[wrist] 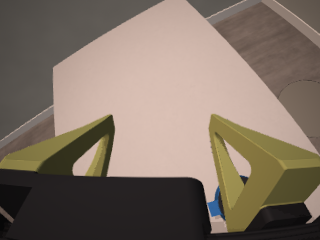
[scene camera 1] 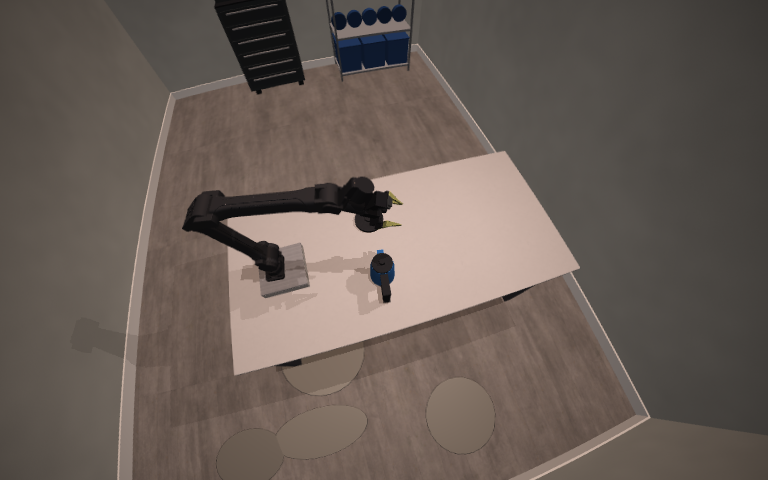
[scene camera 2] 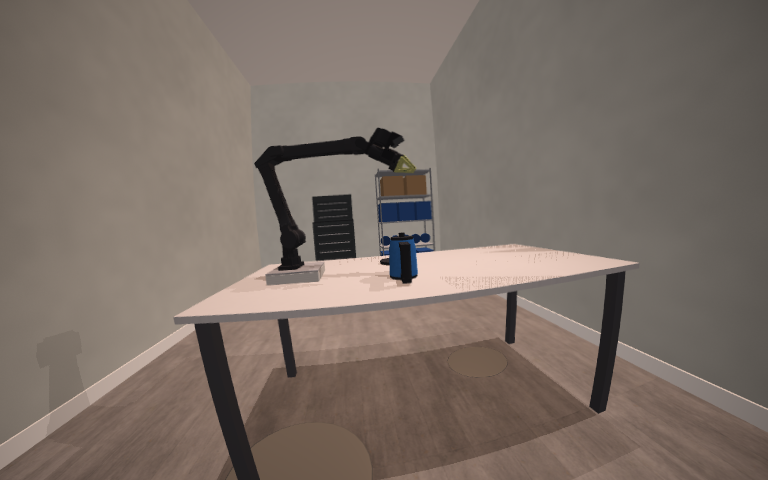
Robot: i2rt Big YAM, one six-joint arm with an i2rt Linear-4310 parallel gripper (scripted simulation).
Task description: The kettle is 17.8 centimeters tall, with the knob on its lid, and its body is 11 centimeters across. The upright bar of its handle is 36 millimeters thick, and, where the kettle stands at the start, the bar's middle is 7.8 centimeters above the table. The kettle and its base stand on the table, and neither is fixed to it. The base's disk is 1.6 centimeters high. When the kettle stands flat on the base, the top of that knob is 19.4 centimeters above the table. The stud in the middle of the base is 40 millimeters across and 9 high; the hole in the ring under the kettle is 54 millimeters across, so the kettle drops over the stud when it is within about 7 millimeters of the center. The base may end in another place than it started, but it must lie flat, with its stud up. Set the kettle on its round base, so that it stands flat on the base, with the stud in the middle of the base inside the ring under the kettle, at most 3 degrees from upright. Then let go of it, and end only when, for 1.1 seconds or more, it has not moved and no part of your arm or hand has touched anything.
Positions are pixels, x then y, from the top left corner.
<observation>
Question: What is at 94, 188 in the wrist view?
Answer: My gripper.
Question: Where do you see a blue kettle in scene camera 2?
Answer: At 401, 259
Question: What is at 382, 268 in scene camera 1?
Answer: A blue kettle.
</observation>
